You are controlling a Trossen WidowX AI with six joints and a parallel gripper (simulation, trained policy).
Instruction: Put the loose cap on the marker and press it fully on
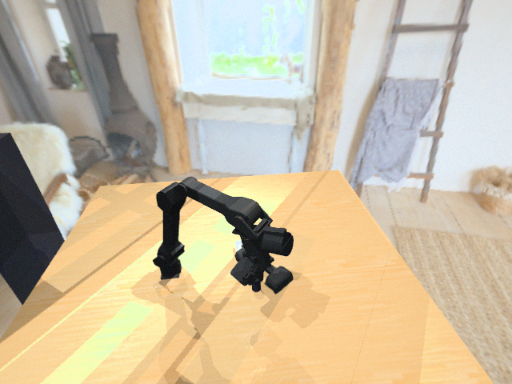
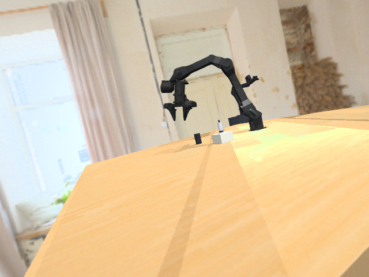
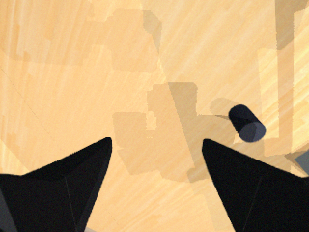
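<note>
Now: gripper tip 30 mm past the dark cap, 110 mm to the right of it and 110 mm above it. From my gripper tip the other things lie so: white holder block: 50 mm behind, 280 mm to the left, 120 mm below.
</note>
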